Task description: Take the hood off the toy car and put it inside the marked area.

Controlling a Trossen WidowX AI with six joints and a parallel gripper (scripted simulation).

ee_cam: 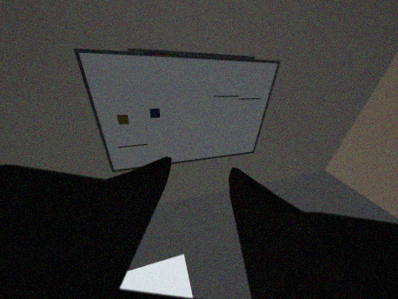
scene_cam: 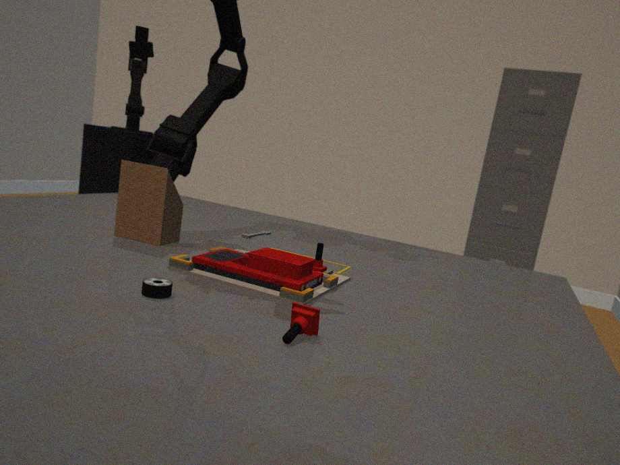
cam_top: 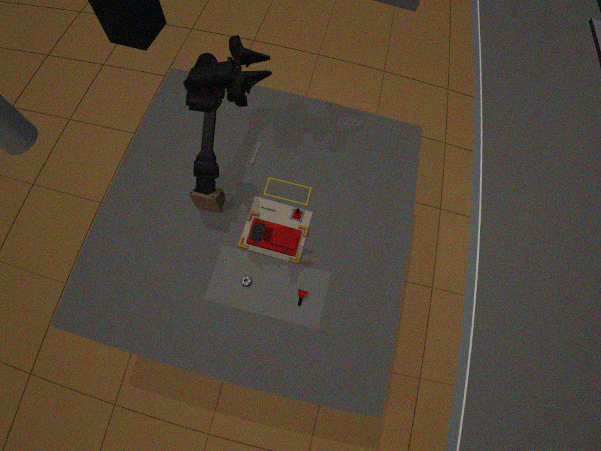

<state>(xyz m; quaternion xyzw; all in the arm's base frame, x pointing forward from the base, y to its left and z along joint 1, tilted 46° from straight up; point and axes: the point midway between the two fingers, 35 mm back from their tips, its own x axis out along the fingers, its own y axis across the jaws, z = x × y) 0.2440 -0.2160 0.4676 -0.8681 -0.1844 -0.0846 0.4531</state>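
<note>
My gripper tip is now 14 cm short of the red hood, 25 cm to the left of it and 59 cm above it. Round my gripper tip: black wheel (5 cm ahead, 46 cm to the right, 62 cm below).
</note>
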